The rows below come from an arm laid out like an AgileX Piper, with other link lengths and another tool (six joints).
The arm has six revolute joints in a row. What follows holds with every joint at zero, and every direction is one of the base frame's.
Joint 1 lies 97.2 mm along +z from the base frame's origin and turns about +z.
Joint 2 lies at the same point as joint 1 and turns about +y.
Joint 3 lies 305 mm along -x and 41.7 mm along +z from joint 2 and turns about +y.
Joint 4 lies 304.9 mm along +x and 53.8 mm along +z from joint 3 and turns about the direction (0.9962, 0, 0.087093).
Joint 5 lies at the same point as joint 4 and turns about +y.
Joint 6 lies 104.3 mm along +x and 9.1 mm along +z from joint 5 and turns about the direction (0.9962, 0, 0.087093).
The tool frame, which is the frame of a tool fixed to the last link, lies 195.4 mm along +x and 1 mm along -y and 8 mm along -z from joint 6; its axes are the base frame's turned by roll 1.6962, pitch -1.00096 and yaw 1.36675 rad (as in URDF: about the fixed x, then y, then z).
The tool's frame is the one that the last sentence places.
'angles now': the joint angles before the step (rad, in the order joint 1, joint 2, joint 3, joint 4, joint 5, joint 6). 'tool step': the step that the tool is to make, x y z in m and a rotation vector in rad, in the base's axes. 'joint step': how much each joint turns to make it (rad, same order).
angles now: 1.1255, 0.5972, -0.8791, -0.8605, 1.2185, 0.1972
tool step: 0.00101, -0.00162, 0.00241, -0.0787, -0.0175, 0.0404
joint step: 0.0000, 0.0000, -0.0025, 0.0000, 0.0009, -0.0920
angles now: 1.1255, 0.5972, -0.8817, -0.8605, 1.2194, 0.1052
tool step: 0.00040, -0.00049, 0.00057, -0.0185, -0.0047, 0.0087
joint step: -0.0002, 0.0000, 0.0000, -0.0010, -0.0001, -0.0207
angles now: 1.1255, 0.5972, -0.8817, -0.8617, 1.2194, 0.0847
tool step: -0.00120, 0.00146, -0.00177, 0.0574, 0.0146, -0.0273
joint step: 0.0000, 0.0000, 0.0001, 0.0034, 0.0000, 0.0640
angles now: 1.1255, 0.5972, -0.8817, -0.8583, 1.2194, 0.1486
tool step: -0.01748, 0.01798, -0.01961, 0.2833, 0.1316, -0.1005
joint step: -0.0003, -0.0071, 0.0001, 0.0911, -0.0002, 0.2811
